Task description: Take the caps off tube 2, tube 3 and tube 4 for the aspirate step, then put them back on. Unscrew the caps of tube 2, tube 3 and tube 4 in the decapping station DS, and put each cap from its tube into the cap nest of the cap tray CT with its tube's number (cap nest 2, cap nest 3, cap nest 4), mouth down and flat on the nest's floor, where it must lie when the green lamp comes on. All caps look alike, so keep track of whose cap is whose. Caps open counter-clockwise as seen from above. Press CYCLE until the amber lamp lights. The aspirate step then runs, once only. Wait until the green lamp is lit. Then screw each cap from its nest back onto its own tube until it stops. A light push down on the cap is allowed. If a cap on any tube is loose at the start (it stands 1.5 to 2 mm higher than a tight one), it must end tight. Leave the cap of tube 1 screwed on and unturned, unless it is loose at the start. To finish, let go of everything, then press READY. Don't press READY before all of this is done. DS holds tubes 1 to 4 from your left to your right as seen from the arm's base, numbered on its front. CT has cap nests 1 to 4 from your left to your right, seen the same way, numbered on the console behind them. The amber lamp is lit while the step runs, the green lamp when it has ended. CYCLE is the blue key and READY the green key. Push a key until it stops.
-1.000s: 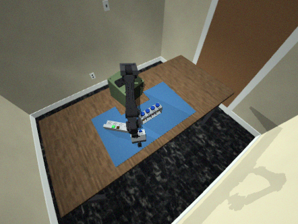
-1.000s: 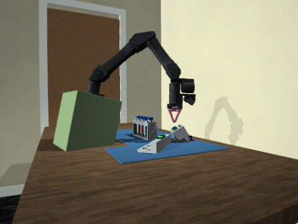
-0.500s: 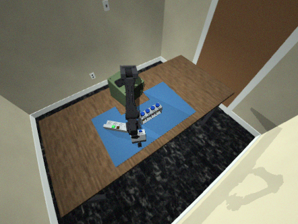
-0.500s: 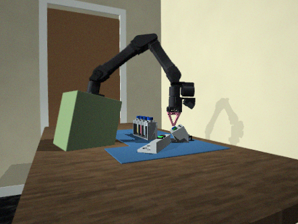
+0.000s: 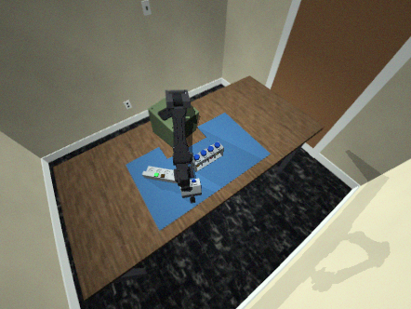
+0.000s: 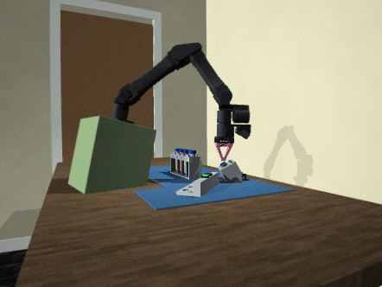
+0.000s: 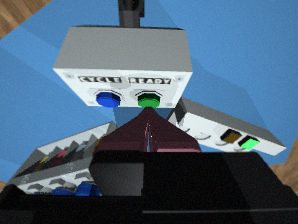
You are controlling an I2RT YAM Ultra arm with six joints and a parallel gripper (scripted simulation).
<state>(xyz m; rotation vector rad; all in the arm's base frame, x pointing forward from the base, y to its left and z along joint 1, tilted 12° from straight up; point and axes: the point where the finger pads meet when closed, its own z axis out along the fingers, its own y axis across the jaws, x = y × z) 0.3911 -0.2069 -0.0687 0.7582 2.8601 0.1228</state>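
The green key lies 2 cm below my hand. The rest, counted from my hand: blue cycle key 3 cm ahead, 4 cm to the left, 2 cm below; then key box 3 cm ahead, 2 cm to the left, 4 cm below.
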